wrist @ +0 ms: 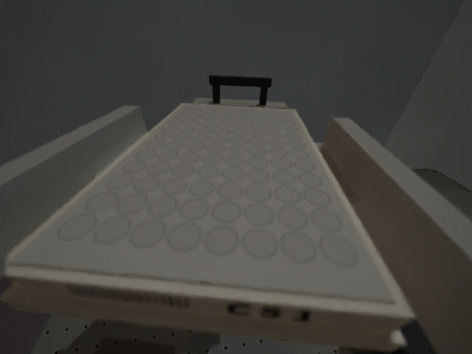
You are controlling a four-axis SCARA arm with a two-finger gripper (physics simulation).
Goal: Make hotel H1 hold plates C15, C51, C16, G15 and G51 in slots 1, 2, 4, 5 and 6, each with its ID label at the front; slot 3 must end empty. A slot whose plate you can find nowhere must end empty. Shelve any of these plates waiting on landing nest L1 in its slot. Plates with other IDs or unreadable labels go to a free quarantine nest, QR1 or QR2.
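Frame: origin at the arm's base, x ahead, y left, z up, level; metres.
Where they show: gripper, fingertip midpoint: [233,129].
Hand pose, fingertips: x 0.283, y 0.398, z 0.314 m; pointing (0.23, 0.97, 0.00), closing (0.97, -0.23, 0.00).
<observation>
After its pixels a point has its place.
A pale microplate [220,190] @(x 0.272, y 0.343, z 0.316 m) with rows of round wells fills the middle of the wrist view. Its near edge carries a barcode and the dark letters C51, slightly blurred. My gripper [233,129] @(x 0.284, y 0.398, z 0.314 m) is shut on this plate, with one pale finger along each long side; the plate sits level between them. Beyond the plate's far end, the top of a pale plate hotel [279,105] @(x 0.383, y 0.588, z 0.273 m) shows, with a black handle [240,81] @(x 0.320, y 0.598, z 0.305 m) on it. The plate hides the hotel's slots, and its name cannot be read. The landing nest and quarantine nests cannot be made out.
A perforated plate or deck surface [65,336] @(x 0.052, y 0.404, z 0.013 m) shows below the plate's near edge, with dark shapes on it. A dark-topped surface [442,182] @(x 0.989, y 0.658, z 0.013 m) lies at the right, behind the right finger. A grey wall [350,45] stands behind.
</observation>
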